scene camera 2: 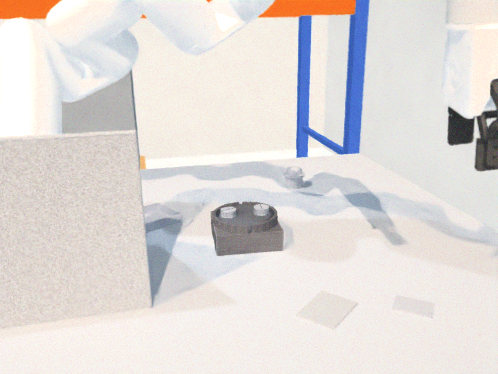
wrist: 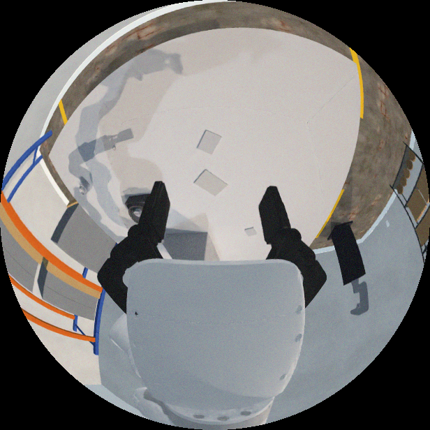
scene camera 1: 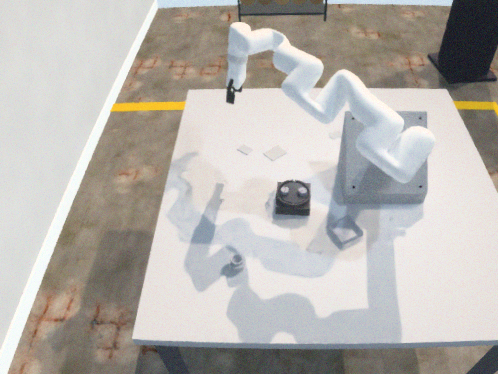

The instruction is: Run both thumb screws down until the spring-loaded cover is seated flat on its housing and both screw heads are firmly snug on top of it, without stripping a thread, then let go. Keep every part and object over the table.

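Where they show: gripper, between the fingertips: (scene camera 2: 473, 155) (scene camera 1: 233, 97); arm's base, origin of its link: (scene camera 2: 28, 188) (scene camera 1: 391, 149).
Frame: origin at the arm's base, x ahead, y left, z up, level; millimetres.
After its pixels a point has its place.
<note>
A dark square housing (scene camera 1: 292, 210) {x 377, y 111, z -145 mm} (scene camera 2: 249, 243) {x 349, y -11, z -150 mm} stands upright on the table, with a dark round cover (scene camera 1: 294, 197) {x 365, y 75, z -117 mm} (scene camera 2: 245, 220) {x 354, y 21, z -117 mm} on top. Two pale thumb screws show on the cover, a left one (scene camera 1: 285, 190) (scene camera 2: 228, 213) and a right one (scene camera 1: 302, 191) (scene camera 2: 261, 210). Whether the cover is flat or the heads touch it cannot be told at this size. In the wrist view the cover (wrist: 134, 212) is partly behind a finger. My gripper (scene camera 1: 230, 99) {x 541, y -311, z 70 mm} (scene camera 2: 474, 155) {x 541, y -311, z 70 mm} (wrist: 215, 192) is wide open and empty, high up and well apart from the housing, towards the table's far left in scene camera 1.
Two thin pale tiles, a larger (scene camera 1: 275, 153) {x 390, y -221, z -167 mm} (scene camera 2: 327, 309) {x 389, y -229, z -167 mm} (wrist: 210, 182) and a smaller (scene camera 1: 244, 149) {x 515, y -265, z -167 mm} (scene camera 2: 414, 306) {x 512, y -268, z -167 mm} (wrist: 209, 142), lie flat. A grey square frame (scene camera 1: 352, 241) {x 196, y 258, z -162 mm} lies near the robot's base block (scene camera 1: 385, 196) {x 31, y 106, z -131 mm} (scene camera 2: 75, 225) {x 60, y -112, z -26 mm}. A small round grey part (scene camera 1: 236, 261) {x 595, y 289, z -163 mm} (scene camera 2: 294, 178) {x 581, y 281, z -139 mm} stands apart.
</note>
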